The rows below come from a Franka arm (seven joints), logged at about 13 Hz.
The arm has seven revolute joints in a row. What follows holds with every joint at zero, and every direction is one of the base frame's. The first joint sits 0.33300 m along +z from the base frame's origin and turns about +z. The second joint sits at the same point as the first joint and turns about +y. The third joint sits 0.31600 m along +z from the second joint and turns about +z. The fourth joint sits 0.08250 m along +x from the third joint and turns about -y. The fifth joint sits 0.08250 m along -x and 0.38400 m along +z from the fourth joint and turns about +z. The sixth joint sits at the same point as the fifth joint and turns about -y. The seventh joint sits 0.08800 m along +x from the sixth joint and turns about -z. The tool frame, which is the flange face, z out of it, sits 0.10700 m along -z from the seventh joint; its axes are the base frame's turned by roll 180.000, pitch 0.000 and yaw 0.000 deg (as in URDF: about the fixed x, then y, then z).
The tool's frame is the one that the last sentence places.
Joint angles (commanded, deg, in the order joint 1, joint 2, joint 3, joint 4, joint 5, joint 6, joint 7), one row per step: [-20.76 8.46 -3.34 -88.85 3.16 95.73 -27.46]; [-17.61 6.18 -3.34 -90.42 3.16 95.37 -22.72]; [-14.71 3.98 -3.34 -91.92 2.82 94.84 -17.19]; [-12.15 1.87 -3.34 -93.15 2.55 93.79 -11.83]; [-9.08 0.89 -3.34 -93.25 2.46 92.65 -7.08]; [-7.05 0.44 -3.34 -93.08 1.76 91.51 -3.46]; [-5.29 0.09 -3.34 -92.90 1.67 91.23 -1.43]
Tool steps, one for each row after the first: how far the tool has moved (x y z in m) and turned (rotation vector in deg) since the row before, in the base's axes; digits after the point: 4 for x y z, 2 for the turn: [0.0011 0.0345 0.0102 -0.03 -0.12 -1.58]; [-0.0021 0.0310 0.0092 -0.27 0.19 -2.57]; [-0.0050 0.0273 0.0093 -0.12 0.46 -2.73]; [0.0005 0.0307 0.0071 -0.03 0.48 -1.62]; [-0.0005 0.0190 0.0041 -0.64 0.79 -1.50]; [0.0007 0.0170 0.0045 -0.17 -0.16 -0.25]
